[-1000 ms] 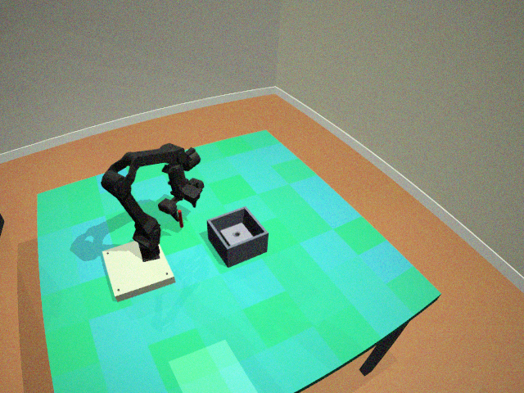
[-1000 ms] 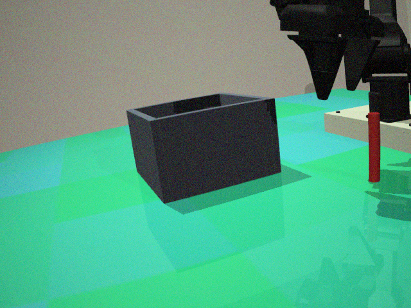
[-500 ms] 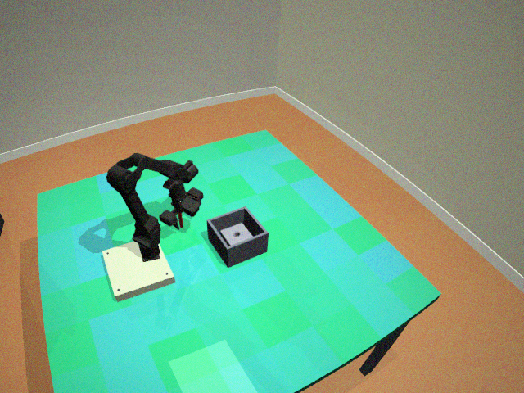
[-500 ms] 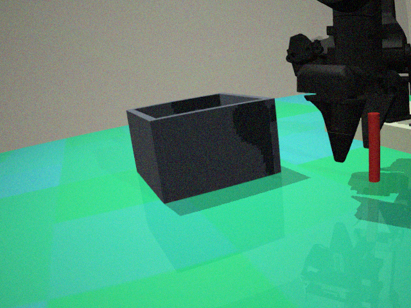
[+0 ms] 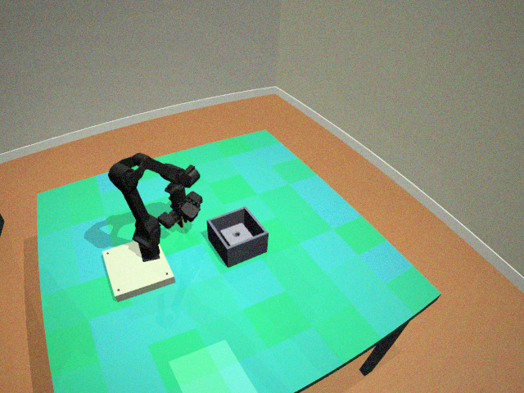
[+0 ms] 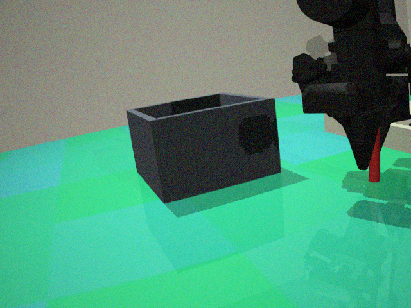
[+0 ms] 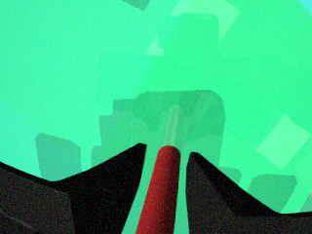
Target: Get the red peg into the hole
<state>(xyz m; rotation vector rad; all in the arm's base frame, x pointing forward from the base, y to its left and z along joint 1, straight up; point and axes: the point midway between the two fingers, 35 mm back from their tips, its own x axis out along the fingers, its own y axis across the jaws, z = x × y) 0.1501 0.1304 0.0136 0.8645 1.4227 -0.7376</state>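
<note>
The red peg is 1 cm behind my gripper tip, 1 cm to the left of it and 2 cm above it. The rest, counted from my gripper tip: dark box 17 cm ahead, 15 cm to the right, 1 cm above.
</note>
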